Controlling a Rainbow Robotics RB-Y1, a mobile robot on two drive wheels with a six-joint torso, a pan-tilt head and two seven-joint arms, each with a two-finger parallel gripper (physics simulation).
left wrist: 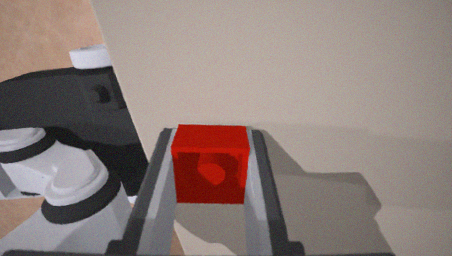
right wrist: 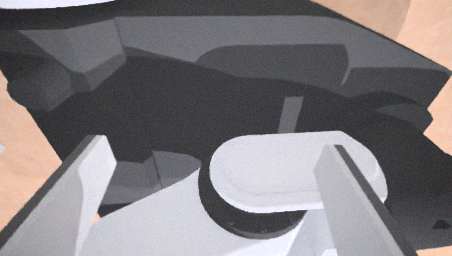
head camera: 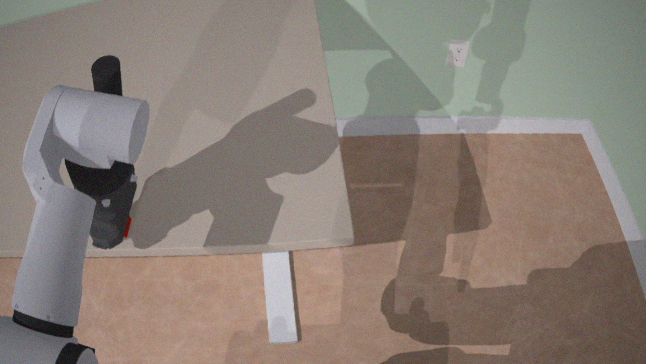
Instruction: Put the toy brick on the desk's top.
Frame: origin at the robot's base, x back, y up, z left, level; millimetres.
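Where they show: left gripper, fingertip midpoint: [left wrist: 212, 142] [head camera: 118, 227]; right gripper, fingertip midpoint: [right wrist: 215, 153].
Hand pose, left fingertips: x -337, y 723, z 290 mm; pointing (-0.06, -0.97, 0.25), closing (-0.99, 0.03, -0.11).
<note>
After its pixels a point has its place.
The red toy brick [head camera: 127, 227] {y 732, x -332, z 269 mm} [left wrist: 211, 165] {y 743, x -337, z 290 mm} is held between the fingers of my left gripper [left wrist: 212, 142] {y 723, x -337, z 290 mm}, which is shut on it. In the head camera it shows as a small red patch beside the dark gripper body. The desk's top [head camera: 300, 210] {y 721, x -367, z 9 mm} [left wrist: 300, 65] {y 721, x -381, z 325 mm} is a flat beige surface. The brick is over the desk's top near its front edge; the exact gap below the brick cannot be told. My right gripper [right wrist: 215, 153] {y 378, x 175, z -217 mm} is open, with its fingers wide apart and no object between them.
A white desk leg [head camera: 280, 300] shows below the desk's front edge. The wall with an outlet [head camera: 457, 53] {y 402, x -1115, z -486 mm} is at the upper right. The robot's dark base [left wrist: 65, 100] {y 169, x 140, z 149 mm} [right wrist: 165, 100] {y 169, x 113, z -113 mm} stands beside the desk. Arm shadows fall across desk and floor.
</note>
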